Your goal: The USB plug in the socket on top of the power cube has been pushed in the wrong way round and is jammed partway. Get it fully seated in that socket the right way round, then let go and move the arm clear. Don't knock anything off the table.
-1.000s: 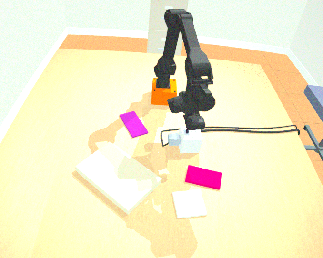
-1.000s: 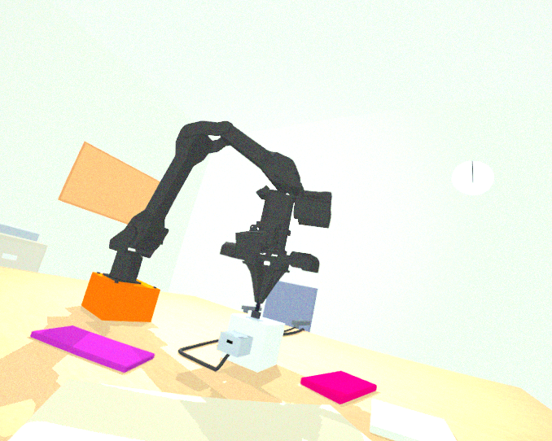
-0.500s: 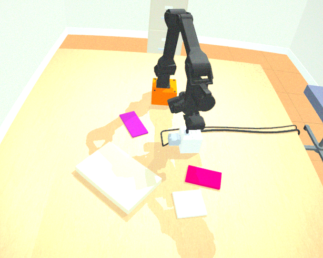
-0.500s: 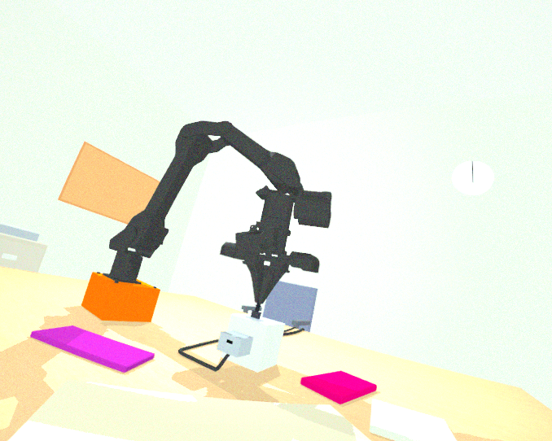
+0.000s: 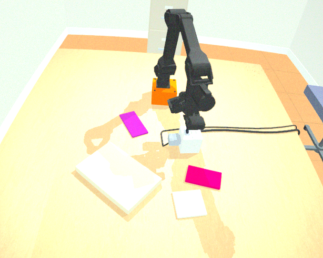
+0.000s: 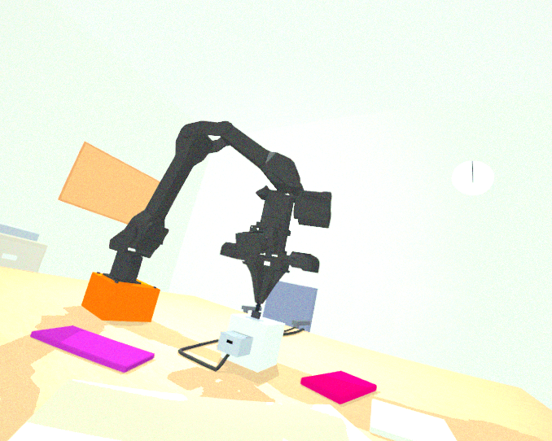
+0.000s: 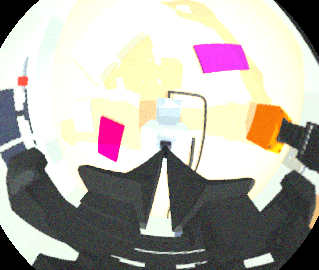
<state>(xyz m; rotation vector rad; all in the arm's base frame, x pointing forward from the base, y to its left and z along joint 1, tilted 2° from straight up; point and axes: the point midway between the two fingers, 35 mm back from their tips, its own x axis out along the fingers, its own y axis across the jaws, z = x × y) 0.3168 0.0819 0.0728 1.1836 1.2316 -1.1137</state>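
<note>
Now: the dark USB plug 20 mm below my gripper tip. From my gripper tip the other things lie so: white square pad 260 mm ahead, 10 mm to the right, 100 mm below; then purple flat slab 110 mm behind, 210 mm to the right, 100 mm below; then magenta slab 160 mm ahead, 60 mm to the left, 100 mm below.
</note>
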